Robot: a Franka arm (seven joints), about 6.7 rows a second.
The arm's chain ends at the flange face. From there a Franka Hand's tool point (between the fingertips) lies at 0.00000 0.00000 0.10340 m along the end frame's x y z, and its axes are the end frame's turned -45 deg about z.
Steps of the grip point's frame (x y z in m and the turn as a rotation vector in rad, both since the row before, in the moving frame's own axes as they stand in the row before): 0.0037, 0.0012, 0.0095, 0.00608, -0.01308, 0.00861; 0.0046, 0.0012, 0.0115, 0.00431, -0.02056, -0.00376; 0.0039, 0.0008, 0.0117, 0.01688, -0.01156, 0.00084; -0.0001, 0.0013, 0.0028, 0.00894, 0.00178, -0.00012; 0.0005, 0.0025, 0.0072, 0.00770, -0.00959, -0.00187; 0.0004, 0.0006, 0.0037, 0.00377, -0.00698, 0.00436; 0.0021, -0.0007, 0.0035, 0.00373, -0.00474, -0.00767; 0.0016, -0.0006, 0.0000, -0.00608, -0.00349, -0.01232
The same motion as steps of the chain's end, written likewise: 0.0049, -0.0023, 0.0095, -0.00495, -0.01355, 0.00861; 0.0059, -0.0036, 0.0115, -0.01149, -0.01759, -0.00376; 0.0054, -0.0018, 0.0117, 0.00376, -0.02011, 0.00084; 0.0014, 0.0018, 0.0028, 0.00758, -0.00506, -0.00012; 0.0034, 0.0013, 0.0072, -0.00134, -0.01223, -0.00187; 0.0015, -0.0001, 0.0037, -0.00227, -0.00760, 0.00436; 0.0016, -0.0021, 0.0035, -0.00071, -0.00599, -0.00767; 0.0005, -0.0023, 0.0000, -0.00677, 0.00183, -0.01232
